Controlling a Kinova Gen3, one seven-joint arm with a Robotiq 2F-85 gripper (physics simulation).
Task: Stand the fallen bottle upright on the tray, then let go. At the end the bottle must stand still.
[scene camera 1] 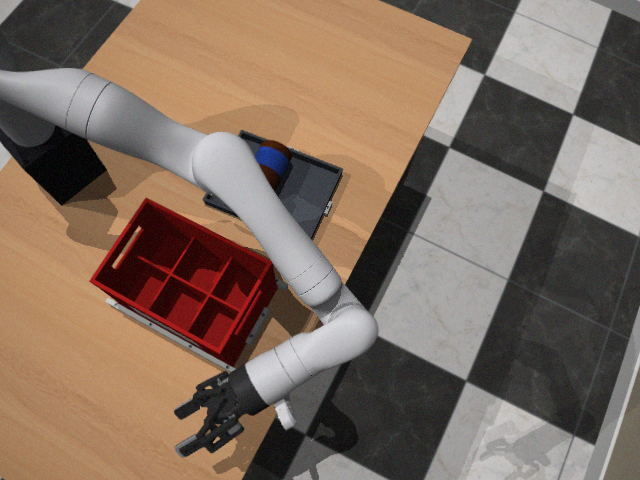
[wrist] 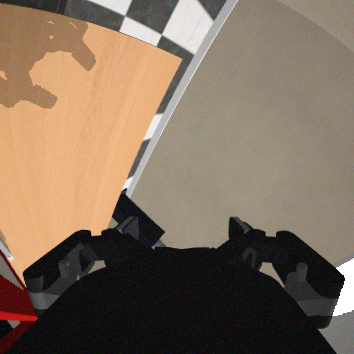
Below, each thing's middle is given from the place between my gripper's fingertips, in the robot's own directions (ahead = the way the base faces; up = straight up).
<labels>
My hand is 230 mm to the right of the red crate (scene camera 1: 200, 286), 150 mm past it and 140 mm above it. Round my hand: dark grey tray (scene camera 1: 308, 183) 520 mm to the left, 210 mm below, 140 mm behind.
</labels>
